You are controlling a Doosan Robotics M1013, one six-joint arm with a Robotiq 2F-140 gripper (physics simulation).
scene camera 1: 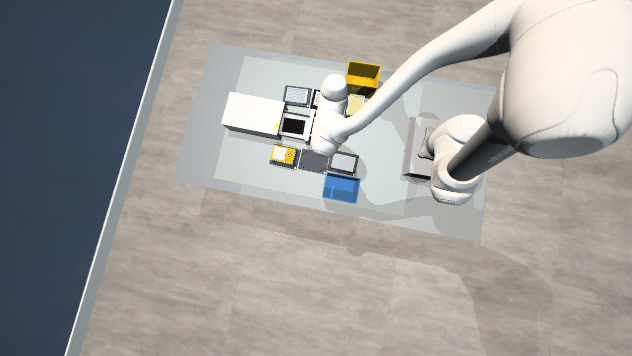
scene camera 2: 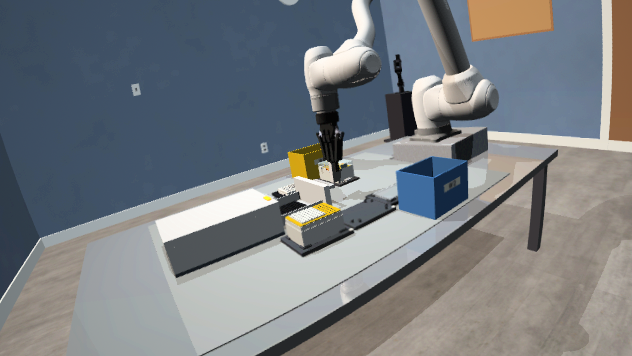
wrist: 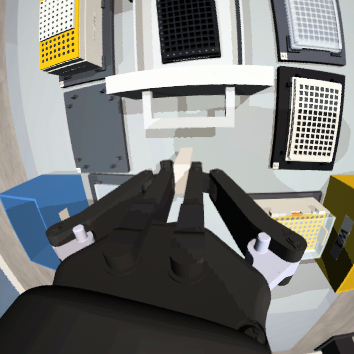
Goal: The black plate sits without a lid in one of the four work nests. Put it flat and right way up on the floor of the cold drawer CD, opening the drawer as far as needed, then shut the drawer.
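Frame: origin at the arm's base, x ahead, y left, z up, level; metres.
Where they show: gripper, fingertip midpoint: (scene camera 2: 335, 181) (wrist: 186, 158); arm's base, origin of the base link: (scene camera 1: 438, 146) (scene camera 2: 435, 136).
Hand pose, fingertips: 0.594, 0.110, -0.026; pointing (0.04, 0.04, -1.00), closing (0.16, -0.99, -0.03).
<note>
Things, the pixels of their centre, and the offset from my fingertips, as dx, dy, dz.
- black plate, body centre: (wrist: 186, 16) (scene camera 2: 286, 211) (scene camera 1: 293, 125) +0.201, +0.027, -0.038
- white cabinet, body centre: (scene camera 2: 218, 227) (scene camera 1: 256, 116) +0.421, +0.058, -0.010
- bare grey nest, body centre: (wrist: 93, 130) (scene camera 2: 362, 211) (scene camera 1: 313, 161) +0.015, +0.181, -0.052
- yellow-white tip rack, body centre: (wrist: 69, 31) (scene camera 2: 314, 223) (scene camera 1: 283, 155) +0.185, +0.214, -0.019
- white plate, body centre: (wrist: 314, 121) (scene camera 2: 296, 187) +0.081, -0.188, -0.044
- clear-lidded plate, body centre: (wrist: 312, 9) (scene camera 1: 296, 95) +0.254, -0.160, -0.044
The black plate (scene camera 1: 293, 126) (wrist: 189, 30) lies flat, wells up and without a lid, on the floor of the partly open white drawer. The drawer front (scene camera 2: 312, 189) (wrist: 190, 80) stands out from the white cabinet (scene camera 1: 252, 114) (scene camera 2: 215, 215), with its handle (wrist: 190, 122) facing the gripper. My gripper (scene camera 2: 336, 180) (wrist: 186, 158) is shut with nothing held. It points down on the handle side of the drawer front; in the wrist view its fingertips show a little short of the handle bar. Whether they touch anything cannot be told. The arm hides the gripper in scene camera 1.
A bare grey nest (scene camera 1: 313, 161) (scene camera 2: 370, 210) (wrist: 95, 130) and a yellow-white tip rack (scene camera 1: 283, 155) (scene camera 2: 312, 222) (wrist: 60, 35) stand on one side. A white plate (wrist: 314, 120) and a clear-lidded plate (scene camera 1: 297, 95) (wrist: 312, 22) stand opposite. Blue (scene camera 1: 341, 188) (scene camera 2: 432, 192) and yellow (scene camera 1: 363, 75) bins flank the area.
</note>
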